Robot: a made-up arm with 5 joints.
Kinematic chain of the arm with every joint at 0, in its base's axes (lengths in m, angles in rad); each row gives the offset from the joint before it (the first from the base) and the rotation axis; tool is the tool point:
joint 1: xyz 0 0 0.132 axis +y
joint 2: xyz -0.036 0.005 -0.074 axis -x
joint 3: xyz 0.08 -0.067 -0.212 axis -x
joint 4: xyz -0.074 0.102 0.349 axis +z
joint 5: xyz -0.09 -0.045 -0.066 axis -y
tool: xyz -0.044 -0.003 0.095
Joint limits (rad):
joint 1: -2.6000..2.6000
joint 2: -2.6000..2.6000
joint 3: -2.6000..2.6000
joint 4: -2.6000..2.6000
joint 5: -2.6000..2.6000
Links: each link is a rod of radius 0.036 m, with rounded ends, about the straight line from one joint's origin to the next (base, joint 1, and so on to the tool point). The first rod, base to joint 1, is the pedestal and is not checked.
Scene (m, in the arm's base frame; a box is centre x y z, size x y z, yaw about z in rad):
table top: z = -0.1
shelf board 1: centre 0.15 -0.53 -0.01 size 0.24 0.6 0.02 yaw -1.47
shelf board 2: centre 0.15 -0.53 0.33 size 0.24 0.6 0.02 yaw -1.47
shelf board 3: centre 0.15 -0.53 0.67 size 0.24 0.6 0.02 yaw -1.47
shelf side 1: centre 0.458 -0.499 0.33 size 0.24 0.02 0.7 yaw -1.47
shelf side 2: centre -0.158 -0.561 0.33 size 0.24 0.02 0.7 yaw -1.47
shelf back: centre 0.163 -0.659 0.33 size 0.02 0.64 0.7 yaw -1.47
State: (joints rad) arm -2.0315 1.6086 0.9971 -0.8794 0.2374
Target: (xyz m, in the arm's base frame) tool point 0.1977 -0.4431 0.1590
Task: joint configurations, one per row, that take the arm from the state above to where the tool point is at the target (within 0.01 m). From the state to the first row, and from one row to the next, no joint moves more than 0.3 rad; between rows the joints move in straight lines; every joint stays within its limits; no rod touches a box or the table.
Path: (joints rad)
1: -2.1446 1.8413 1.0501 -1.0045 0.2265
2: -2.2577 2.0740 1.1031 -1.1296 0.2157
3: -2.3708 2.3067 1.1560 -1.2547 0.2048

